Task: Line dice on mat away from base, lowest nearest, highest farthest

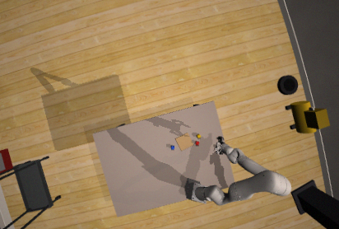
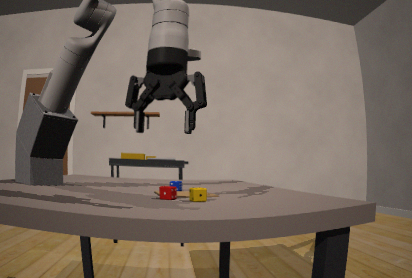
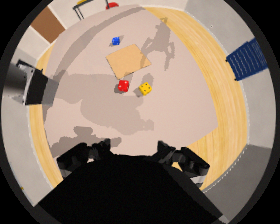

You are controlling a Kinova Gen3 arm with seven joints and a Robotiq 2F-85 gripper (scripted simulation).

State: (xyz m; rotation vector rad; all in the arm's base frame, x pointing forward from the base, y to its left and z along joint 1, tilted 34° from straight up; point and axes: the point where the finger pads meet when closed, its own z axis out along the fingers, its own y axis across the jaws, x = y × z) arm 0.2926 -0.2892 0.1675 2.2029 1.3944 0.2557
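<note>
My hand is 4 cm short of the red die, 16 cm to the right of it and 13 cm above it. Round my hand: yellow die (10 cm ahead, 11 cm to the left, 13 cm below); tan mat (10 cm ahead, 26 cm to the left, 14 cm below); blue die (11 cm ahead, 39 cm to the left, 13 cm below).
</note>
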